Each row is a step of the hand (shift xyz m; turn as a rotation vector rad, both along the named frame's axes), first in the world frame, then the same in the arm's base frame.
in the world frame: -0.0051 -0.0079 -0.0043 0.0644 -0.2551 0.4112
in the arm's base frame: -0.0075 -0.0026 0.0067 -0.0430 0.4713 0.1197
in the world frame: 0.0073 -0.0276 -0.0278 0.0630 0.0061 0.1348
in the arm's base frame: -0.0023 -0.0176 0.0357 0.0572 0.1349 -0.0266
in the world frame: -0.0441 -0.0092 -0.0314 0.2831 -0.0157 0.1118
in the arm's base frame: -0.0436 -0.0333 0.0033 0.2553 0.1494 0.0732
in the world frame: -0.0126 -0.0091 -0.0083 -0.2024 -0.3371 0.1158
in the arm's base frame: -0.0148 -0.0070 0.0065 -0.3131 0.1774 0.1963
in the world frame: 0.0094 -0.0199 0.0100 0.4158 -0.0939 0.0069
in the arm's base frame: 0.0013 0.0164 0.0177 0.3540 0.0901 0.2198
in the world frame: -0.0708 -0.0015 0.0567 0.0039 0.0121 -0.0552
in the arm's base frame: -0.0682 0.0445 -0.0400 0.0095 -0.0553 0.0078
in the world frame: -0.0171 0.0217 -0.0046 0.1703 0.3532 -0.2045
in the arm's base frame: -0.0080 -0.0128 -0.0236 0.2914 -0.2706 -0.1935
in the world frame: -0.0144 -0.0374 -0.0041 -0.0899 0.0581 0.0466
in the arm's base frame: -0.0267 0.0047 0.0298 -0.0643 0.0155 -0.0962
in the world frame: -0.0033 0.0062 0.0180 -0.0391 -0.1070 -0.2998
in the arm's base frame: -0.0014 0.0149 -0.0122 -0.0665 -0.2598 0.1760
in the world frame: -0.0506 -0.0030 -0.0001 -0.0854 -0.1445 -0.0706
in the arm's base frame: -0.0483 -0.0062 -0.0141 -0.1296 -0.0379 0.1222
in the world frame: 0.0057 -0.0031 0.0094 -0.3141 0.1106 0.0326
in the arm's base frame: 0.0039 0.0106 0.0017 -0.2542 -0.0434 -0.2132
